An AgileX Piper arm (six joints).
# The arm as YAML. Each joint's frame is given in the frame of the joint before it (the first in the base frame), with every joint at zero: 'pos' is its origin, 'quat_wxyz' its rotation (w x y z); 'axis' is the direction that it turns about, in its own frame. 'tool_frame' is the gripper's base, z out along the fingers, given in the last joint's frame.
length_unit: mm
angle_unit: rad
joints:
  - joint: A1
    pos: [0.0, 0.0, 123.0]
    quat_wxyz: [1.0, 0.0, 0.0, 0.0]
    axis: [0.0, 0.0, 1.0]
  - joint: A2
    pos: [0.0, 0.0, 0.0]
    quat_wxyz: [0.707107, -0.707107, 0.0, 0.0]
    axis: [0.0, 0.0, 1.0]
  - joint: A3
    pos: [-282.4, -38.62, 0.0]
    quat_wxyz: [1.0, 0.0, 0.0, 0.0]
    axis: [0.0, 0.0, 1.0]
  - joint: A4
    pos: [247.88, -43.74, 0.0]
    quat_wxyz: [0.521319, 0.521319, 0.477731, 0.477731]
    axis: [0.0, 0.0, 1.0]
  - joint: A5
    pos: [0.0, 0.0, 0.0]
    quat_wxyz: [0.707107, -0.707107, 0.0, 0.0]
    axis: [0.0, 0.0, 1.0]
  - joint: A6
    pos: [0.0, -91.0, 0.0]
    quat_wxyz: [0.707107, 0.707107, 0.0, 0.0]
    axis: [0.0, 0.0, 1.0]
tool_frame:
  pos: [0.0, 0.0, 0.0]
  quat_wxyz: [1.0, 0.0, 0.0, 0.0]
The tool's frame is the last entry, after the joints.
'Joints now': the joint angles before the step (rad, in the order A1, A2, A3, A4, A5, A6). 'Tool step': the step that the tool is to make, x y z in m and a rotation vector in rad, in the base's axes. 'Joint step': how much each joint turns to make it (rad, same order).
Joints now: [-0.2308 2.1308 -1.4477 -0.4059 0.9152 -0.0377]
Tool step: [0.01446 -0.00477 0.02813 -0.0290 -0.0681 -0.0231]
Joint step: [0.0000 -0.0114 -0.0985 -0.0059 0.0444 0.0117]
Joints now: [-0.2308 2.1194 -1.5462 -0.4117 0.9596 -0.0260]
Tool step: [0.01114 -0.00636 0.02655 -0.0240 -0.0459 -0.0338]
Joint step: [-0.0048 0.0000 -0.1071 -0.0034 0.0648 0.0073]
